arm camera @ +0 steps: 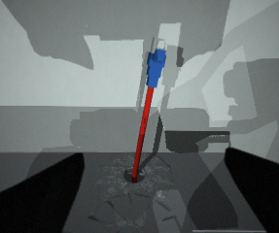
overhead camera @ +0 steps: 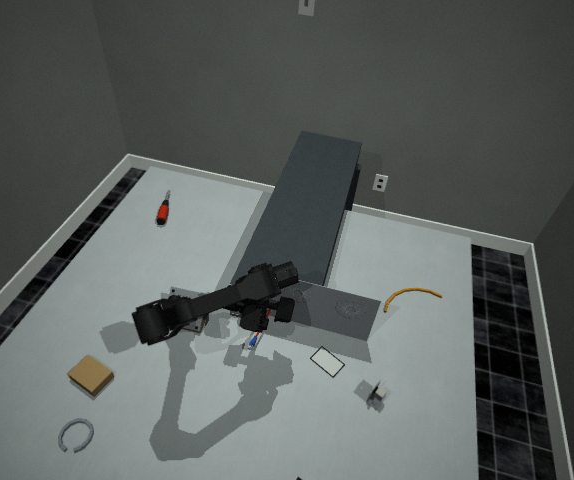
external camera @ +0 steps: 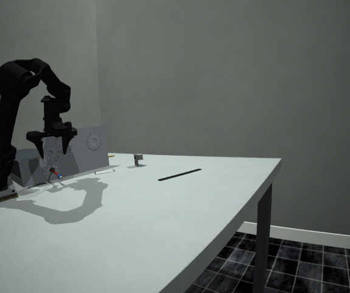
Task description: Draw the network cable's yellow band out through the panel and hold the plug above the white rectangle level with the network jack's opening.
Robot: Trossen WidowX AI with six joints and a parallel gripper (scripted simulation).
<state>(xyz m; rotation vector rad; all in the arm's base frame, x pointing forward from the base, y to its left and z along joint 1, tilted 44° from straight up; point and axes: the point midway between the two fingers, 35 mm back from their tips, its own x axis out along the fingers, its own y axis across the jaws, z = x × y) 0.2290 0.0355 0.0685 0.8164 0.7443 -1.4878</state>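
Now: the plug 10 mm behind my hand, 40 mm to the right of it and 110 mm below it. The rest, counted from my hand: white rectangle (210 mm ahead, 30 mm to the right, 140 mm below); then cardboard block (410 mm behind, 200 mm to the right, 120 mm below); then black strip (250 mm ahead, 390 mm to the right, 140 mm below).
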